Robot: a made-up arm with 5 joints.
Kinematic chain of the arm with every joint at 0, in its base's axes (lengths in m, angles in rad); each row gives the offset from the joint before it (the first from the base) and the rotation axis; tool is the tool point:
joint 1: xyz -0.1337 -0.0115 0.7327 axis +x
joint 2: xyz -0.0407 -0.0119 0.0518 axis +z
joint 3: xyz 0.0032 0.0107 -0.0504 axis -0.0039 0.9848 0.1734
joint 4: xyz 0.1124 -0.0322 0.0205 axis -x
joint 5: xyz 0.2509 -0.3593 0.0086 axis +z
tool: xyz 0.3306 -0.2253 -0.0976
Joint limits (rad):
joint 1: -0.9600..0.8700
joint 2: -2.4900..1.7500
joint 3: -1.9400..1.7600
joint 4: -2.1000..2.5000
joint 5: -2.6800..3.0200
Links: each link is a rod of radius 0.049 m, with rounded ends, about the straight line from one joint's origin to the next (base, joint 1, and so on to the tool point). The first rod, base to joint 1, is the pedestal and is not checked.
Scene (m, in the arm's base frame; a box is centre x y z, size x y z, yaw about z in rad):
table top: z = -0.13
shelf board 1: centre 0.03 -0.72 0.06 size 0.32 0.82 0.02 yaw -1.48
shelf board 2: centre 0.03 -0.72 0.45 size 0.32 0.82 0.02 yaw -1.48
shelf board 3: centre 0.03 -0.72 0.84 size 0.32 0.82 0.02 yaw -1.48
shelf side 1: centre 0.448 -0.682 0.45 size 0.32 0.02 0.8 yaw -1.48
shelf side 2: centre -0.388 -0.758 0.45 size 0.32 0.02 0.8 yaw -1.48
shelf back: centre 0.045 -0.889 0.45 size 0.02 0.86 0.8 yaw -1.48
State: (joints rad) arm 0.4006 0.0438 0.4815 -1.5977 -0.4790
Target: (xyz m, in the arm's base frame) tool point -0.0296 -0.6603 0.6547
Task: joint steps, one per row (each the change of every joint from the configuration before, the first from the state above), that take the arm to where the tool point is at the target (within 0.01 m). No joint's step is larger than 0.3 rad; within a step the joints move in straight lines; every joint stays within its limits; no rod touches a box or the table.
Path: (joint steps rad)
1: 0.1174 0.1845 -0.1167 0.1811 -0.2740
2: 0.1173 0.1845 -0.1166 0.1811 -0.2741
3: 0.1173 0.1845 -0.1167 0.1810 -0.2740
4: 0.1174 0.1845 -0.1166 0.1811 -0.2741
5: -0.2760 -0.0349 0.0372 0.0592 -0.1675
6: -0.2760 -0.0348 0.0372 0.0591 -0.1675
7: -0.2761 -0.0349 0.0371 0.0592 -0.1676
8: -0.2760 -0.0348 0.0372 0.0592 -0.1675
9: -0.2760 -0.0349 0.0372 0.0591 -0.1675
10: -0.0275 -0.0856 0.0521 -0.0085 0.2243
11: -0.0276 -0.0856 0.0521 -0.0085 0.2242
12: -0.0275 -0.0855 0.0521 -0.0085 0.2243

